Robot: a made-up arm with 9 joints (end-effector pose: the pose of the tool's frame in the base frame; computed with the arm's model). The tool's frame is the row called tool.
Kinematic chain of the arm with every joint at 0, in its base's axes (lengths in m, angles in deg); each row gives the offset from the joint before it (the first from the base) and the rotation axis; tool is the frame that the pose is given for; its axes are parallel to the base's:
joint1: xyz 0 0 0.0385 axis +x
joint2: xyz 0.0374 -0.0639 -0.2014 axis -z
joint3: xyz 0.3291 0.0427 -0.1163 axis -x
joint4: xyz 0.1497 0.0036 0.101 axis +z
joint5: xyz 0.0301 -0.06 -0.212 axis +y
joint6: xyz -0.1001 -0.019 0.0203 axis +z
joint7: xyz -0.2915 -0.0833 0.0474 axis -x
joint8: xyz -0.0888 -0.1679 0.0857 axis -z
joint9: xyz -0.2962 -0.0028 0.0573 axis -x
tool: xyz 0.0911 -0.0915 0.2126
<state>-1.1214 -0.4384 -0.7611 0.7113 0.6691 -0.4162 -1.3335 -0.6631 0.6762</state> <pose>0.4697 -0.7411 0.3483 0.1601 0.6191 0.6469</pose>
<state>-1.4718 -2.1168 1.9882 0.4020 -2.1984 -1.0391 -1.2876 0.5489 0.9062</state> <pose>0.3522 -0.1298 -0.9082 0.3309 1.7406 2.1998</pose>
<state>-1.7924 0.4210 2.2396 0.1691 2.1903 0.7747 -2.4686 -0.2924 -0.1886</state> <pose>0.8171 -0.3546 -0.2823 -0.3727 -2.4567 0.0567</pose>
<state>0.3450 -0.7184 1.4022 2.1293 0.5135 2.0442 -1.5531 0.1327 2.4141</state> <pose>0.5892 0.7076 -0.6487 -0.3417 -1.0514 -1.6421</pose>
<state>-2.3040 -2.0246 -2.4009 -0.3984 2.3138 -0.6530 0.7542 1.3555 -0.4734</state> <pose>-0.3855 -0.8994 -0.5283 0.3852 -2.7776 -0.0729</pose>
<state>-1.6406 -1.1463 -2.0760 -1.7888 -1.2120 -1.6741 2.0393 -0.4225 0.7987</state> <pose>0.4446 -0.5997 -0.7055 0.3239 -1.9454 1.3780</pose>
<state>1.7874 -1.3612 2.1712 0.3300 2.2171 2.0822 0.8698 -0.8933 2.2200</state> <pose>0.2810 -0.5769 0.5305 -0.9436 -2.2959 0.9255</pose>
